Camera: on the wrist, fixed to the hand. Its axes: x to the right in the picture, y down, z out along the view.
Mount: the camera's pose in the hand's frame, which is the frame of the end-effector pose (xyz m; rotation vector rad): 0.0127 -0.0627 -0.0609 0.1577 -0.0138 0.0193
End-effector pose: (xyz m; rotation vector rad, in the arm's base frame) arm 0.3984 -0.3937 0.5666 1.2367 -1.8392 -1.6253
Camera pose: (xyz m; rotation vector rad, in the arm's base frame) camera 0.4605 -0.4359 0.5201 1.2705 -2.0145 -1.5065
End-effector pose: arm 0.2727 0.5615 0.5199 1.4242 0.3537 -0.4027
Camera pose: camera 0.2546 0.6150 0.4520 1.5767 0.3019 -0.4320
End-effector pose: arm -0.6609 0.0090 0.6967 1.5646 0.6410 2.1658
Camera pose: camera -0.7198 0.0592 0.6541 1.6696 0.8129 2.1621
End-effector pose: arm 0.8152 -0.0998 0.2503 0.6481 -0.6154 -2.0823
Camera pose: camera 0.8115 -0.0894 0.1627 0.7144 -0.7967 -2.0358
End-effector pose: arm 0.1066 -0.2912 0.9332 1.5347 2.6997 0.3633
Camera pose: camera 0.0393 -0.3230 0.9807 -1.5419 -2.6730 -0.1375
